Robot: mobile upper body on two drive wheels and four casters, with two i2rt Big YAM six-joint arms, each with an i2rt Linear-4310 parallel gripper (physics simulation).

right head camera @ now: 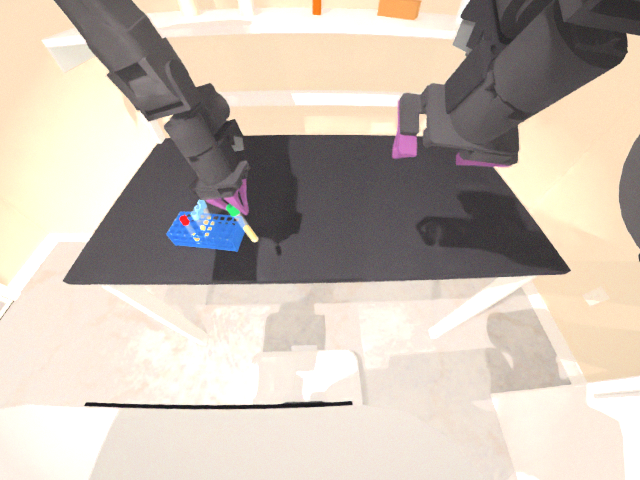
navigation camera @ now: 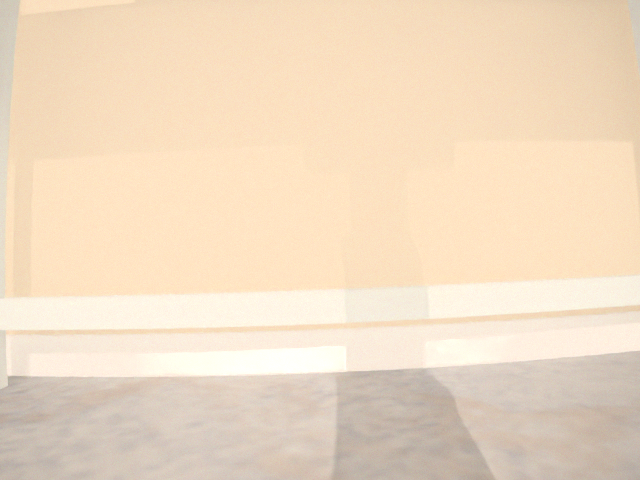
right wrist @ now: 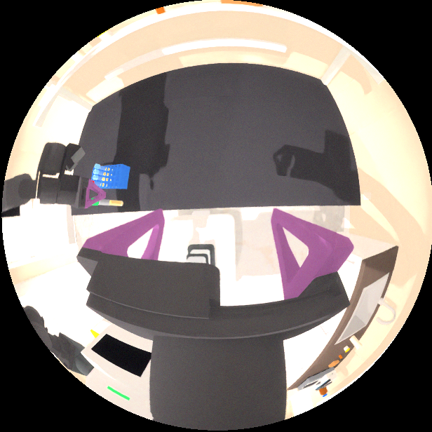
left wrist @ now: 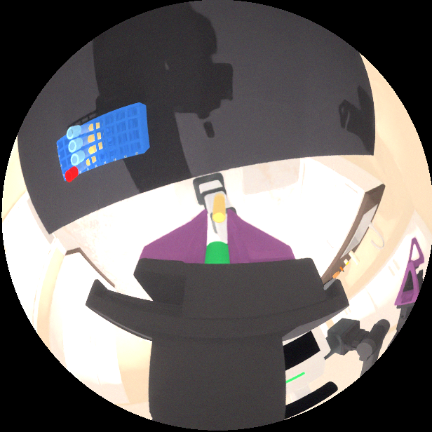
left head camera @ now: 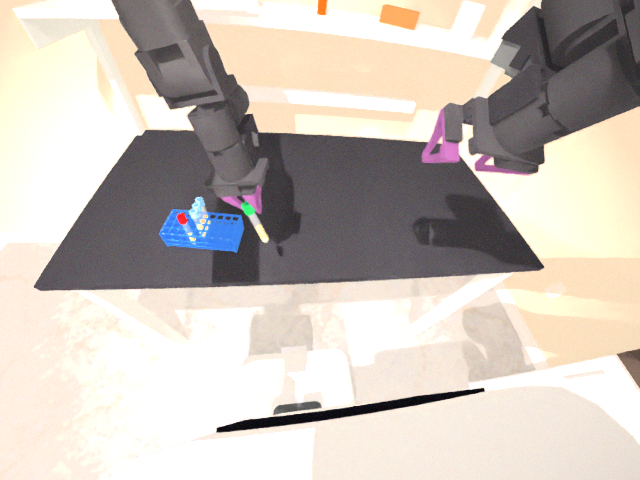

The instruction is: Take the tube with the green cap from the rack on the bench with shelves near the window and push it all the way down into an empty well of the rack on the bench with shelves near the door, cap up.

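Places are measured from the left arm's base along level axes (x ahead, y left, z up), in centimetres.
Pixels of known places: left gripper, fingertip midpoint: [right head camera: 243,213] [left head camera: 255,212]; right gripper, fingertip midpoint: [right head camera: 425,157] [left head camera: 450,162].
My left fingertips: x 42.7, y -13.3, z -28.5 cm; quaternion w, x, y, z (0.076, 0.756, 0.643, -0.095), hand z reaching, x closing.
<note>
For each thing: its top centre in the pictures, then the offset to it from my left fingertips. "spot": a spot on its surface instead. Level surfaces: height alone.
- green-capped tube, middle of its top: [left head camera: 254,204] [right head camera: 237,206] dz +4.1, dx -2.0, dy -0.2 cm
- blue rack, middle of its top: [left head camera: 201,224] [right head camera: 204,225] dz -15.3, dx +10.4, dy +16.9 cm
- black bench top, its level: dz -21.1 cm
- orange box, surface spot: [right head camera: 398,8] [left head camera: 400,17] spot: dz +26.8, dx +55.1, dy -40.5 cm
The green-capped tube [left head camera: 256,222] [right head camera: 243,224] [left wrist: 218,215] [right wrist: 109,203] is held cap up and tilted, its yellow lower end pointing down and toward the robot. My left gripper [left head camera: 254,207] [right head camera: 239,209] [left wrist: 216,215] is shut on it near the cap. The tube hangs above the bench, beside the right end of the blue rack [left head camera: 223,237] [right head camera: 223,240] [left wrist: 140,131] [right wrist: 120,176] in the left head camera. The rack holds a red-capped tube and several light-blue-topped tubes at its left part; wells at its right part are empty. My right gripper [right wrist: 217,214] is open and empty, high over the bench's right side.
The black bench top [left head camera: 351,206] [right head camera: 361,206] carries the rack. A shelf [left head camera: 289,31] [right head camera: 289,26] with an orange box [left head camera: 399,17] [right head camera: 398,8] runs behind and above the bench. The robot's pale base is near the bench's front edge.
</note>
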